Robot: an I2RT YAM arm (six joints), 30 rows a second.
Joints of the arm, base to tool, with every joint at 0 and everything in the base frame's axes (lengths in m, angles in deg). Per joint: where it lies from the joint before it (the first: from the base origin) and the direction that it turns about. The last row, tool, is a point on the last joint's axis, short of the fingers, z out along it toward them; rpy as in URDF.
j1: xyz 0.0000 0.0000 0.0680 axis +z
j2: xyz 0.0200 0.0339 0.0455 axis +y
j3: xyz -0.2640 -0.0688 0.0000 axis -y
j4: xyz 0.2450 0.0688 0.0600 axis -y
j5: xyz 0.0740 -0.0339 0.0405 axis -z
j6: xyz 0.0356 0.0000 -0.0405 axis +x
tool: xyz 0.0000 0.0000 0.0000 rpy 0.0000 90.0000 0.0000
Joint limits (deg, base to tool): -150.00..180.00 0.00..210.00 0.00..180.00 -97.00..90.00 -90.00..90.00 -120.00..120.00
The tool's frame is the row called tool.
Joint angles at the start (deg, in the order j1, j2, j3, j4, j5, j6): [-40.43, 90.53, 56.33, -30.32, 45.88, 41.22]
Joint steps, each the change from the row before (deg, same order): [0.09, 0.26, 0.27, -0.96, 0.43, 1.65]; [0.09, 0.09, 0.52, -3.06, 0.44, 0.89]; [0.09, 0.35, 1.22, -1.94, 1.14, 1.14]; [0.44, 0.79, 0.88, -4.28, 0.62, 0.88]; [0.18, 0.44, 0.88, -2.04, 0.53, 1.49]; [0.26, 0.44, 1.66, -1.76, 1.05, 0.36]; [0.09, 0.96, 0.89, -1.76, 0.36, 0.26]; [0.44, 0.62, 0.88, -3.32, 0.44, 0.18]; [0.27, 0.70, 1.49, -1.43, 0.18, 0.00]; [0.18, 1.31, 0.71, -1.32, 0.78, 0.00]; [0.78, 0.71, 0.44, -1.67, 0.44, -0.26]
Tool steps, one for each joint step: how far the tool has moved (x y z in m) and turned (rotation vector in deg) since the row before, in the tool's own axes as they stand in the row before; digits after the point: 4 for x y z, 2 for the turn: [0.0006, 0.0000, 0.0000, 0.69, 0.18, 0.91]; [0.0014, -0.0025, -0.0012, 1.49, 1.00, -1.08]; [-0.0030, 0.0001, -0.0019, 1.26, -0.30, 0.30]; [0.0036, -0.0011, -0.0011, 2.10, 1.40, -2.52]; [-0.0006, 0.0000, -0.0013, 1.00, 0.29, 0.17]; [-0.0047, 0.0012, -0.0036, 0.78, -0.62, -0.21]; [0.0003, 0.0016, 0.0007, 1.04, 0.49, -1.20]; [0.0018, -0.0006, -0.0019, 1.43, 0.81, -2.46]; [-0.0032, 0.0021, -0.0025, 0.24, 0.03, -0.66]; [0.0013, 0.0033, 0.0017, 1.29, 0.14, -1.61]; [0.0029, 0.0023, -0.0021, 0.67, 0.12, -2.27]
